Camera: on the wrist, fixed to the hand. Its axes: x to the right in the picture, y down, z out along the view.
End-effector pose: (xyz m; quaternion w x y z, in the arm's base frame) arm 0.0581 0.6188 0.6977 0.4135 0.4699 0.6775 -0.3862
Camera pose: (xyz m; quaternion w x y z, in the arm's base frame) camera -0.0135 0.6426 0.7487 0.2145 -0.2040 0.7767 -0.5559
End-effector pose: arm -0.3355 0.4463 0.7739 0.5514 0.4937 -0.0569 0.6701
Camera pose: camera -0.3153 0.4902 0.6967 0.8845 0.4495 0.1160 0.0459
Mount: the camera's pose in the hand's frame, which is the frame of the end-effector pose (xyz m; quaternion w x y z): -0.0240 -0.0691 -0.0542 0.7338 -0.1085 -0.1642 -0.6503
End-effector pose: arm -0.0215 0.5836 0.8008 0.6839 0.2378 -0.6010 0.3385
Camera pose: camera 0.0649 0.5736 0.7739 0.6490 0.5467 -0.4354 -0.3006
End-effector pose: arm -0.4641 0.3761 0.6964 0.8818 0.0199 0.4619 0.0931
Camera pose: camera -0.5117 0.3011 0.6765 0.7856 -0.3661 0.1970 -0.4583
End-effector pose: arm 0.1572 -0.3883 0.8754 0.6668 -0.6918 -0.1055 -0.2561
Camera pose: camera 0.0916 -0.4304 0.9224 0.2304 -0.5534 -0.6090 -0.5194
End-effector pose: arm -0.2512 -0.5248 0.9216 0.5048 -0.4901 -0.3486 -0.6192
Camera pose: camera -0.3316 -0.5511 0.8880 0.1427 0.2894 0.5902 0.7400
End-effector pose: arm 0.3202 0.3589 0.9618 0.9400 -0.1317 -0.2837 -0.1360
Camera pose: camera 0.3051 0.2815 0.9163 0.5405 -0.0365 -0.4334 -0.7202
